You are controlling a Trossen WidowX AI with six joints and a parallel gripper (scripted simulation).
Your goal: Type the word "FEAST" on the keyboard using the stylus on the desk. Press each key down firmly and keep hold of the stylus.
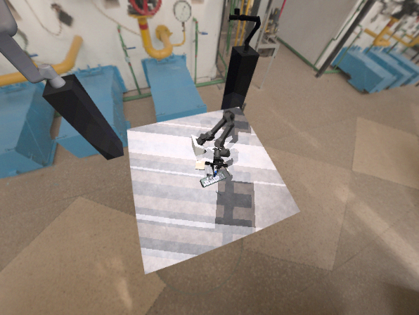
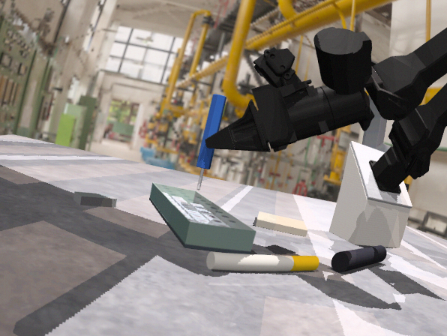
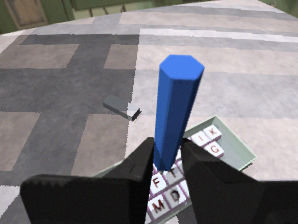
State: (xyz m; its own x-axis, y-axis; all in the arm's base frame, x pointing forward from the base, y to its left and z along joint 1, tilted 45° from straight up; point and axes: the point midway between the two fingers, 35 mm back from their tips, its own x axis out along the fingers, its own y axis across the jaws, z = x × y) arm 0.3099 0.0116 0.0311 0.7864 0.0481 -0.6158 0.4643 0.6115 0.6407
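Now: gripper tip 15 cm to the right of the yellow marker, 9 cm above it and 5 cm past it. Round my gripper tip: blue stylus (2 cm below); then grey block (13 cm ahead, 10 cm below); then grey stylus tip (5 cm below).
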